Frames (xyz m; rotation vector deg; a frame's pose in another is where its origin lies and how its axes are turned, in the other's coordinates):
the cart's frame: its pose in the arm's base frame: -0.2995 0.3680 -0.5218 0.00 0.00 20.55
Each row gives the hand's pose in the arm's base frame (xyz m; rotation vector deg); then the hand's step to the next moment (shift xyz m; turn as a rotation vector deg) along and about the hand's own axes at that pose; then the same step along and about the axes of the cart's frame.
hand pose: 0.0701 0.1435 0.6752 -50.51 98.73 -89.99
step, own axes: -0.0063 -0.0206 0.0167 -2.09 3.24 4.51
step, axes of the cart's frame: 0.0153 -0.0117 0.0192 4.17 -2.26 -3.57
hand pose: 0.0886 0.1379 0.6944 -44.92 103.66 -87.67
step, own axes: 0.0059 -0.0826 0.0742 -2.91 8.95 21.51
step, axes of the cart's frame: 0.0323 -0.0783 0.0720 13.76 -15.36 -11.22
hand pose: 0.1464 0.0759 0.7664 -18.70 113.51 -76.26
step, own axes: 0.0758 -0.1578 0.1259 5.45 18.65 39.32
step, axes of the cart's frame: -0.0663 -0.1886 0.0809 16.58 -30.28 -27.05
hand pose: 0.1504 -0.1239 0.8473 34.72 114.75 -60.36
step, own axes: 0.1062 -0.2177 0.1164 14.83 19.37 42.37
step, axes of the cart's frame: -0.2288 -0.1387 -0.0255 12.52 -30.53 -36.07
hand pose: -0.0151 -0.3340 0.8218 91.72 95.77 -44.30
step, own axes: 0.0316 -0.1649 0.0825 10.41 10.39 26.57
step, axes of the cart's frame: -0.1688 0.0009 -0.0806 6.39 -18.03 -23.59
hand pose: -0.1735 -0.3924 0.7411 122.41 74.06 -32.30
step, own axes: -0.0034 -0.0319 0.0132 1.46 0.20 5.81
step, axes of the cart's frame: -0.0286 0.0115 -0.0159 -0.60 -2.95 -5.18
